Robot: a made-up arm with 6 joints.
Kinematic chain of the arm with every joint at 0, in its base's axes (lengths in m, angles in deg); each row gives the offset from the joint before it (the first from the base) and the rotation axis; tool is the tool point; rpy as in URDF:
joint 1: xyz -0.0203 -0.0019 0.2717 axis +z
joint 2: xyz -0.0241 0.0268 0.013 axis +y
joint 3: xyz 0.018 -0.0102 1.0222 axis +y
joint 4: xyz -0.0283 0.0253 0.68 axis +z
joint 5: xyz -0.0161 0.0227 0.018 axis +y
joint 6: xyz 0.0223 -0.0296 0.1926 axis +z
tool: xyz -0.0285 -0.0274 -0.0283 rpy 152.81 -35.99 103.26
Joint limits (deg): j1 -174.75..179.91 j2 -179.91..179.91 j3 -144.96..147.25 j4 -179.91..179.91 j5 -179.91..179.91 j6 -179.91..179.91
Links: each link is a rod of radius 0.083 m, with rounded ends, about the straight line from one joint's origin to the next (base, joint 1, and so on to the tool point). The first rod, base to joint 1, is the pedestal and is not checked.
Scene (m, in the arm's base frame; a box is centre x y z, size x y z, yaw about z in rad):
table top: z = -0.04
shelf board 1: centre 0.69 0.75 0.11 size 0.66 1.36 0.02 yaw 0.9
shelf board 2: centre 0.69 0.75 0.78 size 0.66 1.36 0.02 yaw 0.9
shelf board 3: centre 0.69 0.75 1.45 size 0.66 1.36 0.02 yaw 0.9
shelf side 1: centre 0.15 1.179 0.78 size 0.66 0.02 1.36 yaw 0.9
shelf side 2: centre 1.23 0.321 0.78 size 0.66 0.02 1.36 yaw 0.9
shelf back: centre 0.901 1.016 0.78 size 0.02 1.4 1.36 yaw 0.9
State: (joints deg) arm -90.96 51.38 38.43 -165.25 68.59 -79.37
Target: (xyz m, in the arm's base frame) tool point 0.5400 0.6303 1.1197
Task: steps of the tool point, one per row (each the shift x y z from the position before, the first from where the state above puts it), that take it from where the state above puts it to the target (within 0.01 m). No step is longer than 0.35 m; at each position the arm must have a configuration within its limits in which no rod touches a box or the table.
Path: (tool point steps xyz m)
1: -0.0983 0.1361 0.2760
2: -0.0679 0.2084 0.2327
3: -0.0269 0.2599 0.1717
4: 0.0187 0.2852 0.0988
5: 0.0610 0.2828 0.0212
6: 0.0930 0.2544 -0.0536
7: 0.1098 0.2055 -0.1187
8: 0.1083 0.1430 -0.1685
9: 0.0882 0.0754 -0.1981
10: 0.0528 0.0120 -0.2061
11: 0.1288 0.1574 0.0199
12: 0.1264 0.1642 -0.0198

